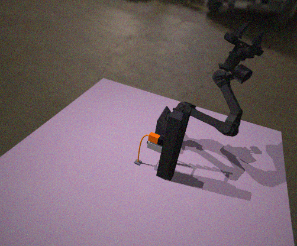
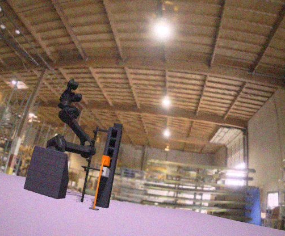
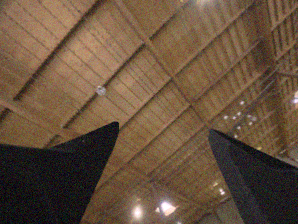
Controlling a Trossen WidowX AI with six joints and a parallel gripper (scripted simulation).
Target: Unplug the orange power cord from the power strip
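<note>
My gripper tip is 35 cm short of the orange plug, 26 cm to the left of it and 46 cm above it. The rest, counted from my gripper tip: power strip (36 cm ahead, 19 cm to the right, 48 cm below).
</note>
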